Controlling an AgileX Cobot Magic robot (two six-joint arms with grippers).
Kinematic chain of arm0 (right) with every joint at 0, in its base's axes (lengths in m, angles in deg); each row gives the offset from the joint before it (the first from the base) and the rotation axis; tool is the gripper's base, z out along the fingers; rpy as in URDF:
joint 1: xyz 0 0 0.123 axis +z
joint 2: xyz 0 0 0 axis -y
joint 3: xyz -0.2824 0 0.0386 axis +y
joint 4: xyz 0.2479 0 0.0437 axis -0.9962 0 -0.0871
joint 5: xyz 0 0 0 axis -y
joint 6: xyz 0.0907 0 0.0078 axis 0.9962 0 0.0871
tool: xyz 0 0 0 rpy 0 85 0
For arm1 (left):
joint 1: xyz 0 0 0.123 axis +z
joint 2: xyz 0 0 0 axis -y
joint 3: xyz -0.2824 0 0.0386 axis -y
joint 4: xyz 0.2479 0 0.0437 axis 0.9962 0 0.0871
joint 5: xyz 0 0 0 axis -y
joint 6: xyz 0.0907 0 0.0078 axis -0.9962 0 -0.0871
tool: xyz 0 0 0 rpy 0 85 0
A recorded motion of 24 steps. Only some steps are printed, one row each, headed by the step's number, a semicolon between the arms.
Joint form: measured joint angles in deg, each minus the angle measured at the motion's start. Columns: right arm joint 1, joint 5, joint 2, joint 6, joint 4, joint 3; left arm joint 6, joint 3, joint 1, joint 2, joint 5, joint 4.
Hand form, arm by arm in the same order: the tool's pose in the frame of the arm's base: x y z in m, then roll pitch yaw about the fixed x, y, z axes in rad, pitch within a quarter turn. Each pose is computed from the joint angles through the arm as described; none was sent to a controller.
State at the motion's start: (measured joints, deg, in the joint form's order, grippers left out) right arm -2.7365 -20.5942 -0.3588 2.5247 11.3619 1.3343; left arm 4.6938 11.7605 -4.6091 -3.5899 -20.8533 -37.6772
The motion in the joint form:
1: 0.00 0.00 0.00 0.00 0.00 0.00; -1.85 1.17 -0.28 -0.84 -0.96 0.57
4: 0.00 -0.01 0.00 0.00 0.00 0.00; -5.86 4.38 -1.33 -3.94 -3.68 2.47
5: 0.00 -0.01 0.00 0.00 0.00 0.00; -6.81 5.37 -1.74 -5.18 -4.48 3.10
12: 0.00 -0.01 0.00 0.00 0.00 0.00; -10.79 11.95 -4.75 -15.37 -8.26 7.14
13: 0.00 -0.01 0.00 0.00 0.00 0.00; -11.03 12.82 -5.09 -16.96 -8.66 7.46
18: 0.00 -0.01 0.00 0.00 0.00 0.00; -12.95 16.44 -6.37 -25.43 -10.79 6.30
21: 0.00 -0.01 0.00 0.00 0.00 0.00; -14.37 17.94 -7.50 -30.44 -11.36 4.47
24: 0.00 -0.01 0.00 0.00 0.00 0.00; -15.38 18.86 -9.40 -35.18 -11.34 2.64
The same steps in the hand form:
1: 0.0534 -0.0089 0.1732 -2.6505 1.2354 -2.7465; 0.0467 -0.0245 0.2566 -1.6844 0.8892 -1.9712
4: 0.0534 -0.0089 0.1732 -2.6507 1.2352 -2.7468; 0.0488 -0.0271 0.2680 -1.7805 0.9816 -2.0929
5: 0.0534 -0.0089 0.1732 -2.6507 1.2352 -2.7468; 0.0504 -0.0279 0.2712 -1.8222 1.0023 -2.1423
12: 0.0534 -0.0089 0.1732 -2.6507 1.2352 -2.7468; 0.0690 -0.0342 0.2911 -2.1442 1.0604 -2.5065
13: 0.0534 -0.0089 0.1732 -2.6507 1.2352 -2.7468; 0.0727 -0.0354 0.2933 -2.1838 1.0549 -2.5507
18: 0.0534 -0.0089 0.1732 -2.6507 1.2352 -2.7468; 0.0939 -0.0436 0.2988 -2.3313 0.9787 -2.7311
21: 0.0534 -0.0089 0.1732 -2.6507 1.2352 -2.7468; 0.1073 -0.0503 0.2981 -2.3752 0.9206 -2.8034
24: 0.0534 -0.0089 0.1732 -2.6507 1.2352 -2.7468; 0.1196 -0.0586 0.2941 -2.4013 0.8593 -2.8641

